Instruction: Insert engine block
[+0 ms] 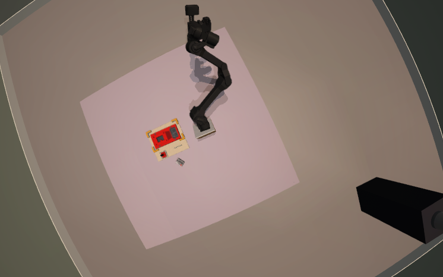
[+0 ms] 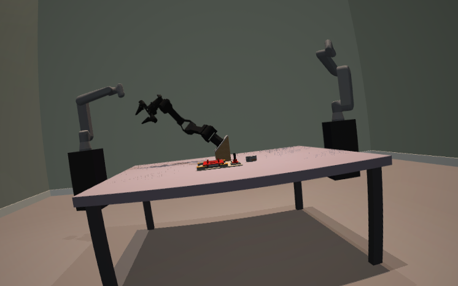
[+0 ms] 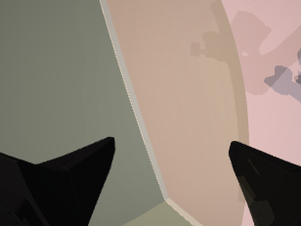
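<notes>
Right now my gripper tip is 37 cm short of the engine block, 70 cm to the right of it and 32 cm above it. From my gripper tip the other things lie so: base plate 42 cm ahead, 51 cm to the left, 32 cm below.
</notes>
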